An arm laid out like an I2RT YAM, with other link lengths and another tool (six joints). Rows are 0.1 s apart.
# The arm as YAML. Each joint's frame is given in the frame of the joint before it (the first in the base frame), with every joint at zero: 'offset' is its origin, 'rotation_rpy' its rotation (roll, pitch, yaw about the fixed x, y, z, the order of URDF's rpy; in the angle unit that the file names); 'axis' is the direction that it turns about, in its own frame. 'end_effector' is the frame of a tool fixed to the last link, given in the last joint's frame.
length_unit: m
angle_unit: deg
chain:
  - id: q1
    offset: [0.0, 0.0, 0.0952]
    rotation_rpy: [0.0, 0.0, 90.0]
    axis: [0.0, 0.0, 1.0]
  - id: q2
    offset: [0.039, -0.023, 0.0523]
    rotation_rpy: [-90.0, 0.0, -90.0]
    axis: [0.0, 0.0, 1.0]
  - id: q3
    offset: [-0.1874, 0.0, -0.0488]
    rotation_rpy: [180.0, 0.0, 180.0]
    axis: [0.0, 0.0, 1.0]
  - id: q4
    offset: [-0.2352, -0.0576, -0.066]
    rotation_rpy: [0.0, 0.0, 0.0]
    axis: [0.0, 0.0, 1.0]
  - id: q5
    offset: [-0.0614, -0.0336, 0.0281]
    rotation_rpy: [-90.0, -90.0, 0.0]
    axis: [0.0, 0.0, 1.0]
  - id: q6
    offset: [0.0, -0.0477, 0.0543]
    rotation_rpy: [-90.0, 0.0, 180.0]
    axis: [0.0, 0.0, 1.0]
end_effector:
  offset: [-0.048, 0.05, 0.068]
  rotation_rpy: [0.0, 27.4, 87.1]
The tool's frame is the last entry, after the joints.
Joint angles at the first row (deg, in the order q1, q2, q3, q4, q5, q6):
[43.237, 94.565, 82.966, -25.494, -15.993, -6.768]
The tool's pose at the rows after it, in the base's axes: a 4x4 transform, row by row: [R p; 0 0 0 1], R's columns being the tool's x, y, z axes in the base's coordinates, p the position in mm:
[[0.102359, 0.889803, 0.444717, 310.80], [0.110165, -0.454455, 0.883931, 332.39], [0.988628, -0.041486, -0.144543, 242.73], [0, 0, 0, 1]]
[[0.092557, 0.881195, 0.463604, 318.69], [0.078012, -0.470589, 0.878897, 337.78], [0.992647, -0.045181, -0.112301, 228.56], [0, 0, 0, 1]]
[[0.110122, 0.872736, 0.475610, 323.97], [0.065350, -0.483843, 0.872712, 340.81], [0.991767, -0.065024, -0.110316, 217.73], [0, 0, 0, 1]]
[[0.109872, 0.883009, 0.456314, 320.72], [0.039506, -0.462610, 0.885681, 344.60], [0.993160, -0.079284, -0.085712, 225.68], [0, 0, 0, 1]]
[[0.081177, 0.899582, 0.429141, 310.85], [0.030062, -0.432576, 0.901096, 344.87], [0.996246, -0.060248, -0.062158, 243.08], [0, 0, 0, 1]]
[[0.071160, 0.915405, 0.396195, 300.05], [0.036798, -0.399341, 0.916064, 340.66], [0.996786, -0.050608, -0.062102, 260.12], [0, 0, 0, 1]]
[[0.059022, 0.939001, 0.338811, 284.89], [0.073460, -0.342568, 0.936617, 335.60], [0.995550, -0.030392, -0.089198, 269.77], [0, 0, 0, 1]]
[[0.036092, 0.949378, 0.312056, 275.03], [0.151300, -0.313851, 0.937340, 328.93], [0.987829, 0.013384, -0.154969, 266.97], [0, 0, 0, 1]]
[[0.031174, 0.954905, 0.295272, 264.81], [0.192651, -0.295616, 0.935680, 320.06], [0.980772, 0.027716, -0.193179, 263.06], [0, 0, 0, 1]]
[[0.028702, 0.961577, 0.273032, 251.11], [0.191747, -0.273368, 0.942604, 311.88], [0.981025, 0.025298, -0.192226, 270.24], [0, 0, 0, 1]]
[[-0.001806, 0.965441, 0.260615, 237.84], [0.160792, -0.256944, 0.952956, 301.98], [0.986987, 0.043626, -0.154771, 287.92], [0, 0, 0, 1]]
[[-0.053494, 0.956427, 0.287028, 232.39], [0.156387, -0.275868, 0.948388, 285.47], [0.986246, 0.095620, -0.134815, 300.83], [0, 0, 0, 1]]
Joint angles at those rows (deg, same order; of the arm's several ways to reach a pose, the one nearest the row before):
[44.382, 96.851, 81.663, -22.247, -16.345, -6.330]
[44.473, 99.310, 79.811, -15.841, -15.824, -4.926]
[44.473, 101.510, 79.889, -13.543, -15.730, -3.432]
[44.734, 100.901, 80.329, -13.358, -17.225, -2.989]
[45.263, 97.918, 79.980, -14.755, -18.014, -4.299]
[45.263, 94.492, 80.245, -18.787, -19.507, -5.969]
[45.176, 90.975, 79.804, -24.136, -21.608, -9.653]
[45.176, 89.038, 79.195, -29.420, -20.660, -14.139]
[45.089, 85.966, 76.567, -32.244, -20.389, -16.343]
[45.263, 81.662, 74.367, -34.616, -21.353, -17.050]
[45.265, 76.217, 72.344, -35.857, -22.237, -17.661]
[44.213, 70.850, 69.787, -36.818, -20.919, -19.327]

